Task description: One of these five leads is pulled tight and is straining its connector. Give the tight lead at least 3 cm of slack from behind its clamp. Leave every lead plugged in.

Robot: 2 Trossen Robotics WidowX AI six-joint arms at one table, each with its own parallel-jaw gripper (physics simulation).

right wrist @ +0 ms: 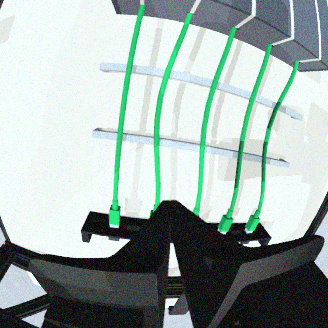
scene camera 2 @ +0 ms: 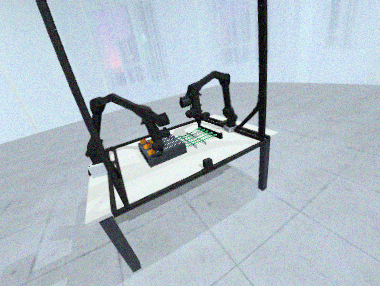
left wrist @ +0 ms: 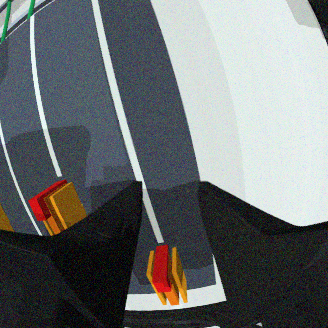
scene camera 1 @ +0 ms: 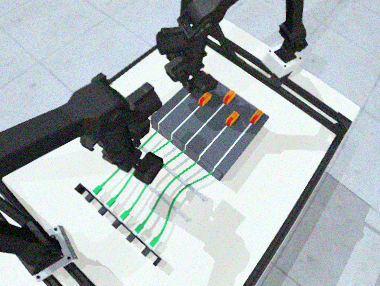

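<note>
The straight, tight green lead runs at the far left of the right wrist view. Its connector sits at the black socket strip. Its white part crosses the dark block to an orange-red clamp. My left gripper is partly open over this lane, a fingertip on each side, the clamp showing between the fingers, not gripped. My right gripper is shut and empty above the leads, hiding two connectors.
The other green leads curve loosely beside it. A neighbouring clamp is close to my left gripper's finger; more clamps stand on the block. Two pale rails cross under the leads.
</note>
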